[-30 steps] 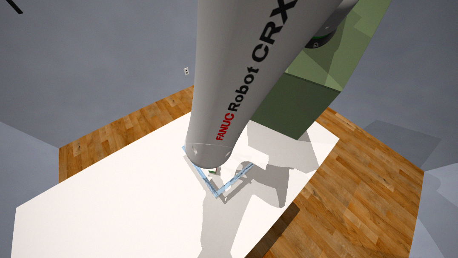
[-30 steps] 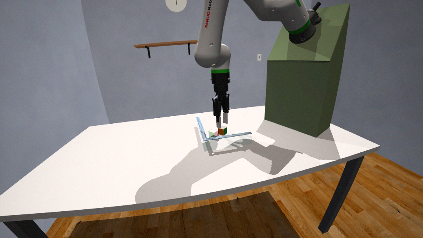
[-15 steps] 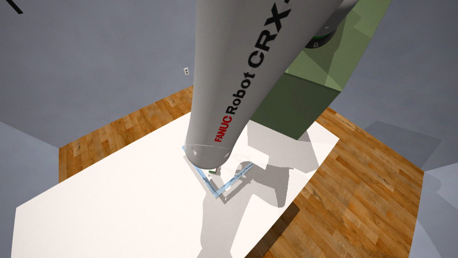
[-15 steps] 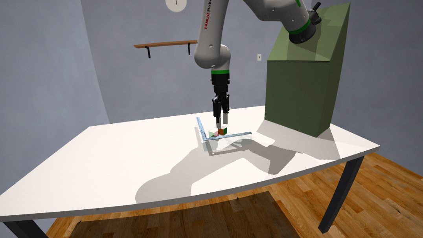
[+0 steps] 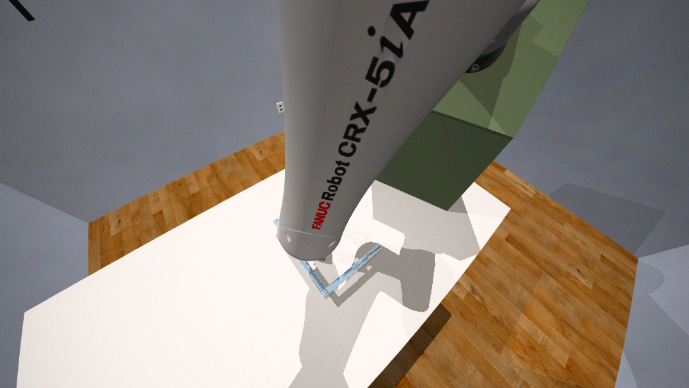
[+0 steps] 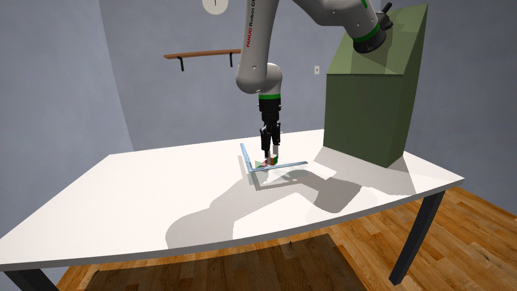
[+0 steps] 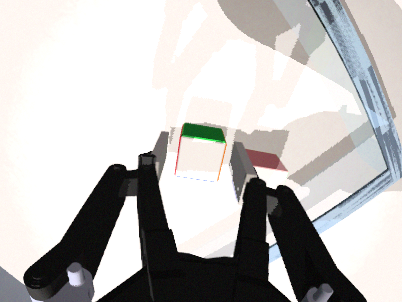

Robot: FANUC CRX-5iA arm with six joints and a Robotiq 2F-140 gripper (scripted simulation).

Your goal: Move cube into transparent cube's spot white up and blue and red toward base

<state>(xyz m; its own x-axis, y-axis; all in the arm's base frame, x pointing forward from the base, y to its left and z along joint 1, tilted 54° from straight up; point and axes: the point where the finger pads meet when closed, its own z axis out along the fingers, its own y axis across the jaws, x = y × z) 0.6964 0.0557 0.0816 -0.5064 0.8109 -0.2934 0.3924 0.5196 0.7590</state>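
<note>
Right now my hand is 50 mm short of the transparent cube, 40 mm to the right of it and 20 mm above it. Round my hand: rail: 10 mm behind, 150 mm to the left.
</note>
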